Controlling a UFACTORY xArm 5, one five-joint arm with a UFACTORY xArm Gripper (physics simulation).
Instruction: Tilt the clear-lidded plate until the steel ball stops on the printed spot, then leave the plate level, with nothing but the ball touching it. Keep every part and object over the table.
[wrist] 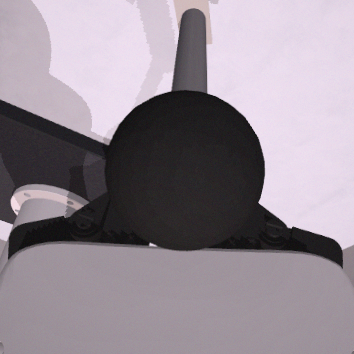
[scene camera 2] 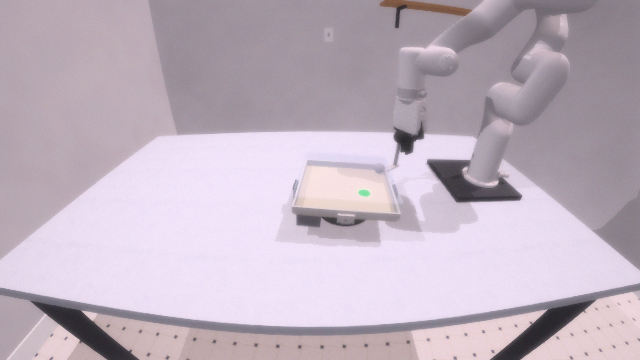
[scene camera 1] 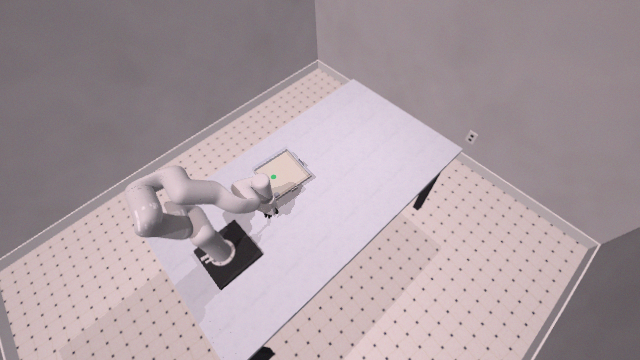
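Note:
The plate (scene camera 2: 344, 211) (scene camera 1: 298, 161) is a shallow beige tray with grey walls on a dark pivot near the table's middle. Its green printed spot (scene camera 2: 363, 193) (scene camera 1: 273, 176) lies in the right half. The steel ball (scene camera 2: 379, 168) sits in the far right corner, apart from the spot; the arm hides it in scene camera 1. My gripper (scene camera 2: 406, 148) (scene camera 1: 269, 213) is shut, just behind that corner. A thin grey rod (scene camera 2: 396, 158) (wrist: 189, 53) points down from it, its tip at the plate's corner tab. A black knob (wrist: 184, 170) hides the fingertips in the wrist view.
The arm's black base plate (scene camera 2: 474, 186) (scene camera 1: 228, 259) lies on the table right of the plate. The table (scene camera 2: 178, 223) (scene camera 1: 358, 134) stretches wide to the left and front. A wooden wall shelf (scene camera 2: 425, 6) hangs high behind the arm.

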